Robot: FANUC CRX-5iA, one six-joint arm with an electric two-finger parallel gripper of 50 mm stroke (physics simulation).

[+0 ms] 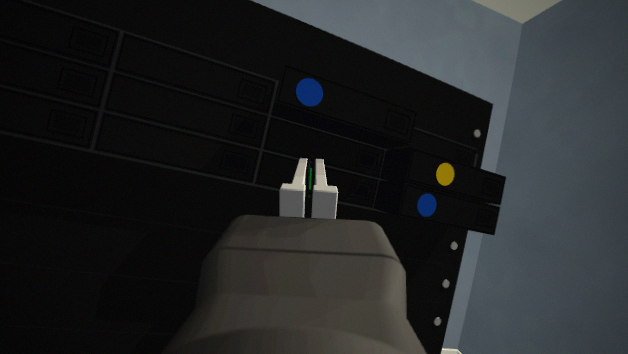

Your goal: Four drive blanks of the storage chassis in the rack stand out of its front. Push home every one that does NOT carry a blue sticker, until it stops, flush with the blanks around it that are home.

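Frame: origin at the arm's base, x down, y left, z ahead, level; metres.
Where they show: gripper, fingertip midpoint: (310,172).
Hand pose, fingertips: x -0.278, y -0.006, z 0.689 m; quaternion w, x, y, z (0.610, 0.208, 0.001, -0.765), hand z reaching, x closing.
Observation:
Things, the pixels of their top centre, and the offset from my fingertips. "spot": a spot on its surface instead.
- blank with a blue sticker, top centre: (329,110) dx -0.066, dy -0.020, dz +0.047 m
- blank with a yellow sticker, top centre: (414,164) dx -0.037, dy -0.130, dz +0.040 m
- blue-stickered blank, top centre: (409,189) dx -0.009, dy -0.130, dz +0.040 m
- third column's middle blank, top centre: (313,142) dx -0.037, dy -0.022, dz +0.082 m
- bottom blank, surface spot: (282,167) spot: dx +0.000, dy +0.017, dz +0.024 m
My gripper (310,172) is shut and empty; its fingertips appear over the bottom blank of the third column, and whether they touch it is unclear. A blank with a blue sticker (350,109) stands out in the top row of that column. In the right column, a blank with a yellow sticker (469,176) stands out in the middle row. Below it, another blue-stickered blank (457,215) stands out. The third column's middle blank (320,138) and bottom blank (282,167) look level with the blanks to their left. The fingers partly hide the bottom one.
The dark chassis front (185,100) runs to the left with more blanks that look flush. Rack screws (454,245) line the right edge. The protruding right-column blanks reach past that edge. A blue-grey wall (565,200) is behind at the right.

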